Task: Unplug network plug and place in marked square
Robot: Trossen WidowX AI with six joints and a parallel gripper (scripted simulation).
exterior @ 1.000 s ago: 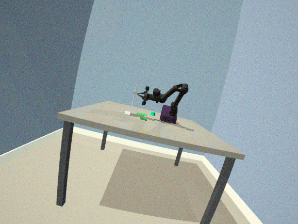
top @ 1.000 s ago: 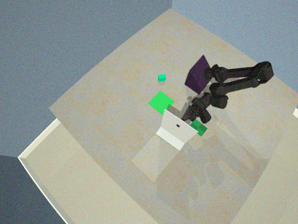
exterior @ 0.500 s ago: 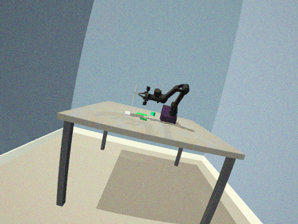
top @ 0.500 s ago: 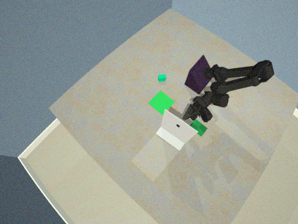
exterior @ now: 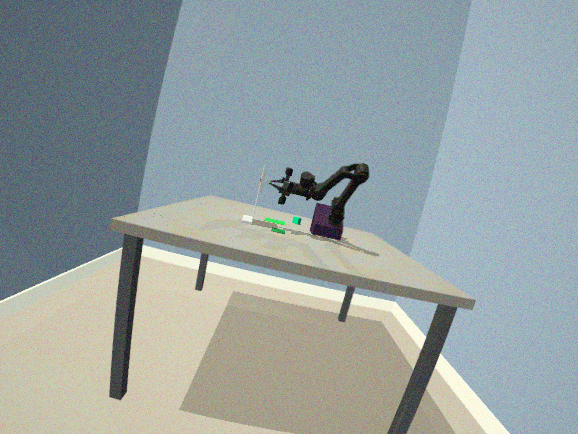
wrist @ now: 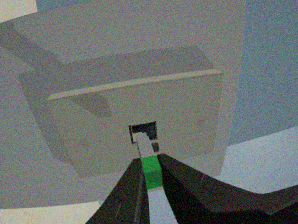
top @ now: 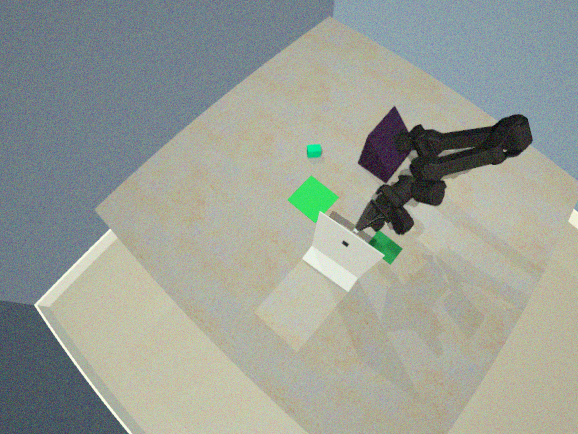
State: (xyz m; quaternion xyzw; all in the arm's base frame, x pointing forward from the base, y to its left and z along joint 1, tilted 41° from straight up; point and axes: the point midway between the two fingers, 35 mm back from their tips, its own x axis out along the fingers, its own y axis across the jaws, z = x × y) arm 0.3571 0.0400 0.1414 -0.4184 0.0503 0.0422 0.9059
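The bright green marked square is 50 mm behind my gripper tip, 190 mm to the right of it and 220 mm below it. Also, from my gripper tip: upright white panel 50 mm ahead, 10 mm to the left, 80 mm below; green network plug right at my gripper tip.
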